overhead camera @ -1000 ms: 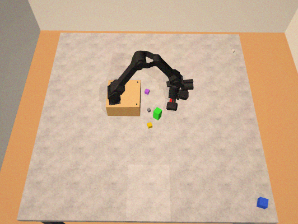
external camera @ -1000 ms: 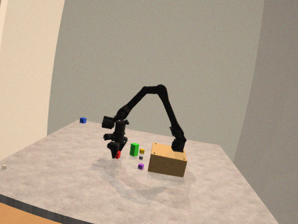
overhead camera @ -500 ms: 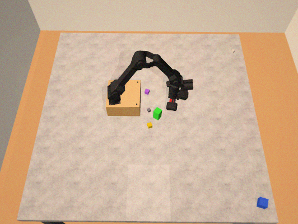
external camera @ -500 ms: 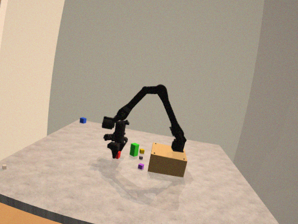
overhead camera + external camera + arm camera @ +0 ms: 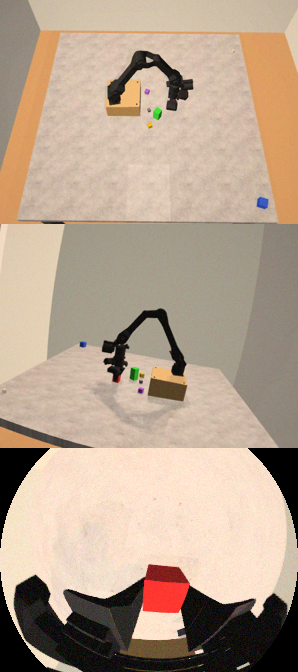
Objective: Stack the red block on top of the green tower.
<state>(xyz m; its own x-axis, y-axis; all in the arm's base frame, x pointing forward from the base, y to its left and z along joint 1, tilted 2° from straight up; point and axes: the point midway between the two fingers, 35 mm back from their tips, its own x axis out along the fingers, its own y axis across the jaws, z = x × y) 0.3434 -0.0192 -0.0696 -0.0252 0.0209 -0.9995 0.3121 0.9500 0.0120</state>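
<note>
My gripper tip is now 150 mm past the grey block and 20 mm to the left of it. Round my gripper tip: red block: 10 mm above; then purple block: 140 mm behind, 110 mm to the left; then yellow block: 160 mm behind, 130 mm to the right, 10 mm above.
</note>
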